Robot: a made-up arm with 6 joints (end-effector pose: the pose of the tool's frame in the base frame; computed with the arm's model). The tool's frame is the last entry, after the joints. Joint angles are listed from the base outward.
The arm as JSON. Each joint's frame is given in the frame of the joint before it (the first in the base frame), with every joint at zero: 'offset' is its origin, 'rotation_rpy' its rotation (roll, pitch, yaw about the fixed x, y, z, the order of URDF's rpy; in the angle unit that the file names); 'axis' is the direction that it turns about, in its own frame. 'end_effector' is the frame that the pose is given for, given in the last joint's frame.
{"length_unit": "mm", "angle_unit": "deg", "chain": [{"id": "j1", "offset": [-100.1, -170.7, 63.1], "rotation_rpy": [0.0, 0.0, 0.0], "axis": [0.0, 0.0, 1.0]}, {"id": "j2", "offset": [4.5, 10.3, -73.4], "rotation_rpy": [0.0, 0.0, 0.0], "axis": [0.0, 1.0, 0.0]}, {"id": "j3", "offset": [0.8, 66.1, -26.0], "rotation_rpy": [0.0, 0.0, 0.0], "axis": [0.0, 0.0, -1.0]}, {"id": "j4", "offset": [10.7, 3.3, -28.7], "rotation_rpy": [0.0, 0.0, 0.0], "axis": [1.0, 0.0, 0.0]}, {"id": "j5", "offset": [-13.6, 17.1, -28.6], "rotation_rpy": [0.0, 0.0, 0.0], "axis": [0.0, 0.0, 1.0]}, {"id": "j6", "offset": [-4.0, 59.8, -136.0], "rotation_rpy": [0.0, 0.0, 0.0], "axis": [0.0, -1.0, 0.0]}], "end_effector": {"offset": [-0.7, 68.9, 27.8], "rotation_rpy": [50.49, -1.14, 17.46]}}
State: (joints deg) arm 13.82 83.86 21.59 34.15 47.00 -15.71
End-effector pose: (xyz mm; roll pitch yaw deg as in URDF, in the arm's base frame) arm -267.4 64.8 3.3 134.56 41.55 74.26
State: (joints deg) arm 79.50 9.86 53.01 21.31 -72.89 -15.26
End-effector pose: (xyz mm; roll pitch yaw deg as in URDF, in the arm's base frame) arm -117.2 -36.1 -198.3 58.27 27.74 -28.44
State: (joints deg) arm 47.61 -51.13 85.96 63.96 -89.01 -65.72
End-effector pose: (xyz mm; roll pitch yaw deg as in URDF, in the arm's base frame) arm 59.9 -54.2 28.3 -133.14 -0.80 32.28
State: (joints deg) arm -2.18 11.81 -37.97 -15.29 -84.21 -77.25
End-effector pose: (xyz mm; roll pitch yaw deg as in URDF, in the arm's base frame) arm -15.4 -43.7 -239.4 68.16 68.38 -25.44
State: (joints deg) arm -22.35 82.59 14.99 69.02 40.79 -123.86
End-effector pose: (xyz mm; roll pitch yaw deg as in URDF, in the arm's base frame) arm 18.1 109.6 2.6 -166.68 -19.18 95.11
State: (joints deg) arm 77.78 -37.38 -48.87 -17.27 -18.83 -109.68
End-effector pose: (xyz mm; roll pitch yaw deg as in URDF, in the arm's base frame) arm -237.5 9.9 -227.4 16.52 63.63 67.44
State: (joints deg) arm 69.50 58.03 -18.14 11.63 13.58 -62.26
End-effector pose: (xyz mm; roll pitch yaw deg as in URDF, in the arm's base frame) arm -388.2 -252.9 -44.8 168.28 33.18 -161.45
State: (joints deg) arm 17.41 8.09 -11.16 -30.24 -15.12 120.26
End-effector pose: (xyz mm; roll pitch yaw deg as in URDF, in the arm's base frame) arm -172.4 -69.9 -291.3 -71.78 -34.30 142.05
